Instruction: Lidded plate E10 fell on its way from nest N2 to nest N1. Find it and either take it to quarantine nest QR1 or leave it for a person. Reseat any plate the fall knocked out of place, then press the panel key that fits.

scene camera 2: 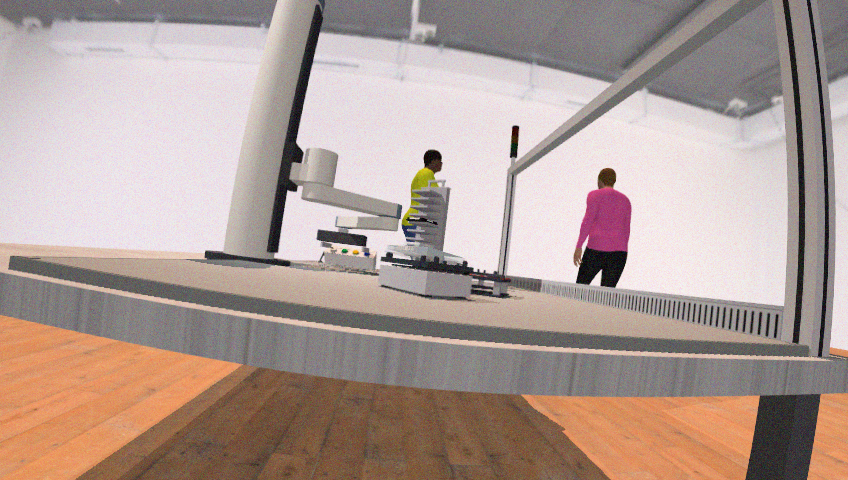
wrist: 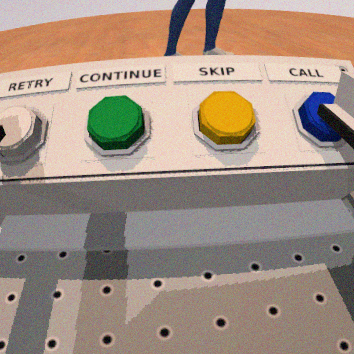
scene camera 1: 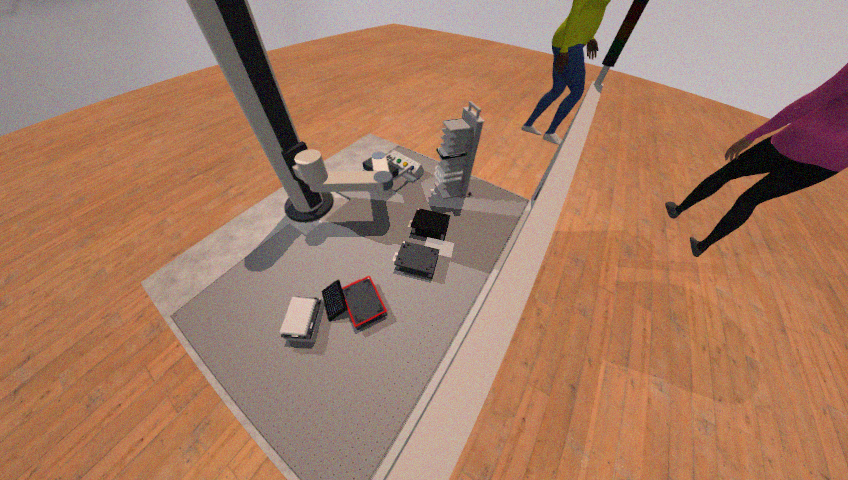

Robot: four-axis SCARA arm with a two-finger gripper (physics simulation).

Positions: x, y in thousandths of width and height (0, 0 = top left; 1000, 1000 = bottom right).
Scene:
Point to a ribbed rail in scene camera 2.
At 902, 668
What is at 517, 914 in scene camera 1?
A fence rail.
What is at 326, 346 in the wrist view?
A green CONTINUE button.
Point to a ribbed rail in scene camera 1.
At 479, 897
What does my gripper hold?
Nothing.

